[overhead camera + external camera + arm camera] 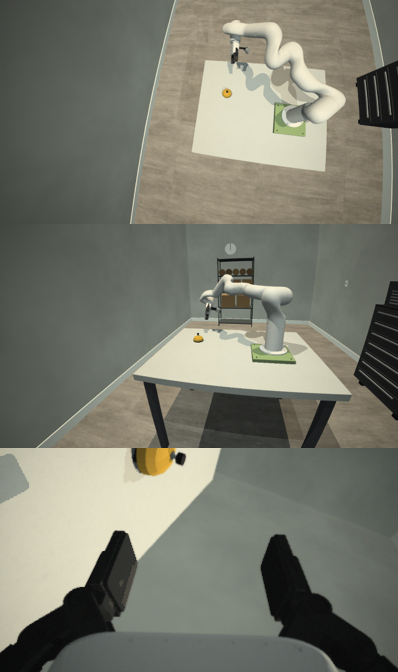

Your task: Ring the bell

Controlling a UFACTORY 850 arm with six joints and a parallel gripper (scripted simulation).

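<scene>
My gripper is now 70 mm short of the button, 220 mm to the right of it and 120 mm above it. The rest, counted from my hand: bell 70 mm ahead, 220 mm to the left, 130 mm below.
</scene>
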